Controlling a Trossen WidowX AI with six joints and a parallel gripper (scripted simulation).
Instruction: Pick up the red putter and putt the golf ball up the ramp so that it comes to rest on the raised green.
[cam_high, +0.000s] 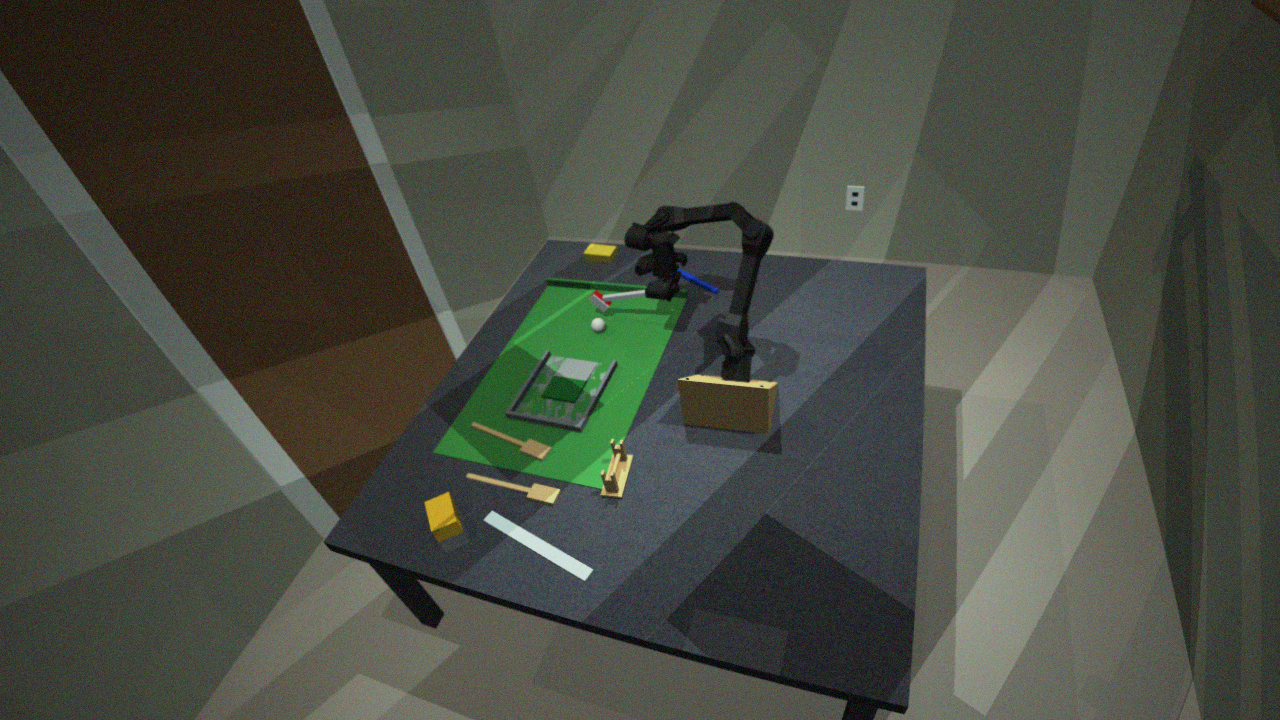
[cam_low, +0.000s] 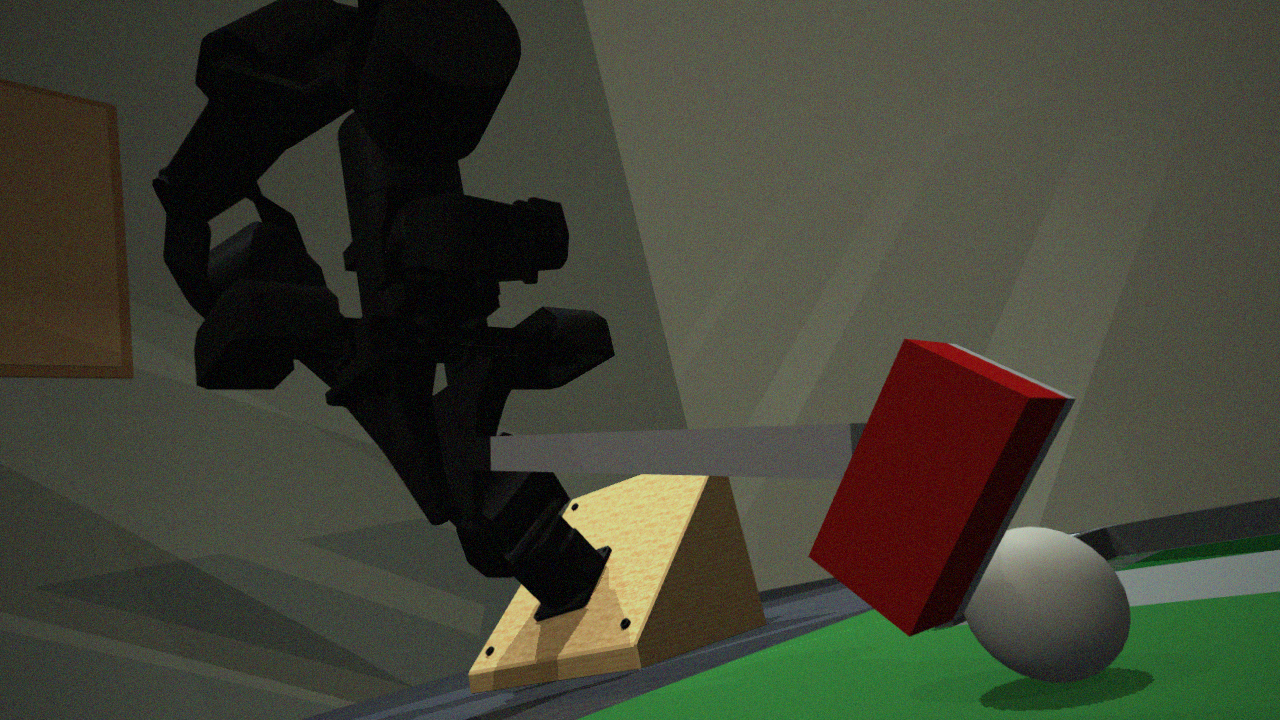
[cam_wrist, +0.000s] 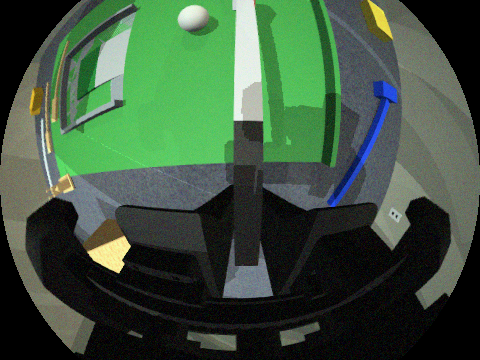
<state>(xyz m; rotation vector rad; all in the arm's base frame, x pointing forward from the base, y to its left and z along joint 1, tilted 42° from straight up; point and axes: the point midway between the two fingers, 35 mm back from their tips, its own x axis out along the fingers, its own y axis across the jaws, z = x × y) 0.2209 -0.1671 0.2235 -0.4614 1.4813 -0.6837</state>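
The red putter lies 12 cm ahead of my gripper tip and 1 cm to the right of it. From my gripper tip the other things lie so: wooden stand 55 cm to the left, 6 cm below, 3 cm ahead; white golf ball 22 cm ahead, 8 cm below, 4 cm to the left; blue putter 24 cm to the right, 9 cm below, 2 cm ahead.
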